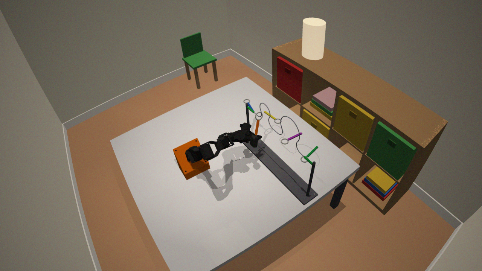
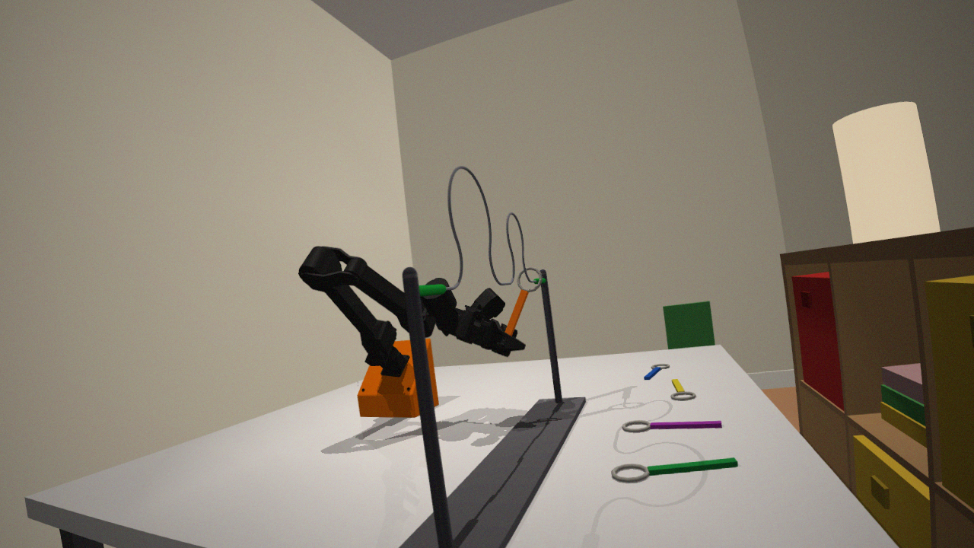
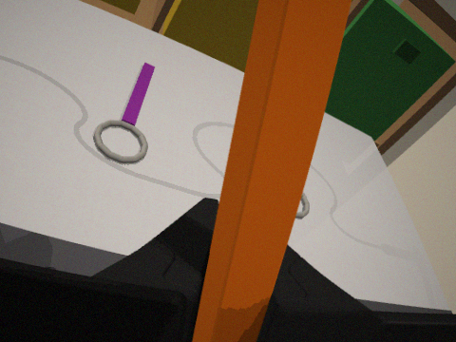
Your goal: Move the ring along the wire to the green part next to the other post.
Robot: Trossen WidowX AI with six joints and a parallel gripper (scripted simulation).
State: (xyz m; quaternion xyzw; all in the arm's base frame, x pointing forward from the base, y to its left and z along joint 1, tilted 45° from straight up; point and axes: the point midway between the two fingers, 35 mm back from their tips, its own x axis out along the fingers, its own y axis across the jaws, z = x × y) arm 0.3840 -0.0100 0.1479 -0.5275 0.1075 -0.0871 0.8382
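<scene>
Now: gripper tip 1 cm past the ring with orange handle, 3 cm to the right of it and 9 cm below it. Also, from my gripper tip: purple-handled ring (23 cm ahead, 3 cm to the left, 16 cm below); green-handled ring (26 cm ahead, 16 cm to the right, 16 cm below).
</scene>
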